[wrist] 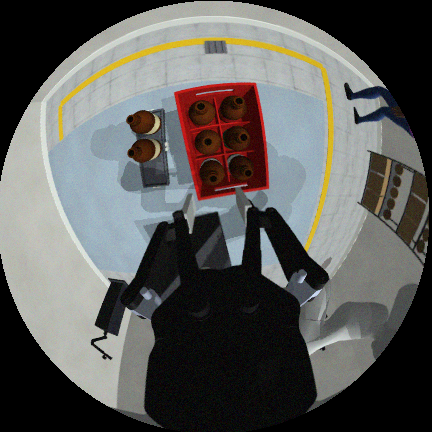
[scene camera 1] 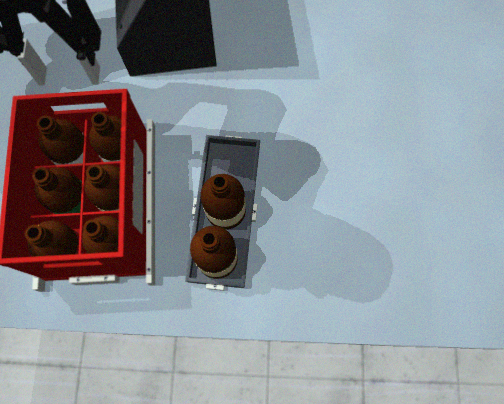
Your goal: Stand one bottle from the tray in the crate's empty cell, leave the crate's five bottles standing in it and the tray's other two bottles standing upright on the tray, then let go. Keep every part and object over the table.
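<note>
The red crate (scene camera 1: 124, 175) (wrist: 194, 172) stands on the table. Each of its six cells holds one brown bottle, among them a near-corner bottle (scene camera 1: 62, 142) (wrist: 241, 167) and its neighbour (scene camera 1: 106, 137) (wrist: 212, 172); all six look upright. The dark grey tray (scene camera 1: 232, 155) (wrist: 156, 172) stands beside the crate. Two brown bottles stand upright on it, one (scene camera 1: 223, 197) (wrist: 145, 150) near its middle and one (scene camera 1: 213, 250) (wrist: 144, 122) at one end; the tray's other end is bare. My gripper (scene camera 1: 65, 67) (wrist: 214, 197) is partly open and empty, above and beside the crate's near end, apart from the bottles.
A black box (scene camera 1: 167, 40) (wrist: 212, 240) stands near the gripper, beyond the crate's near end. White brackets sit along the crate, including a long strip (scene camera 1: 150, 200), and at the tray's sides. The table edge runs past the far ends of crate and tray, with tiled floor (scene camera 1: 225, 372) beyond.
</note>
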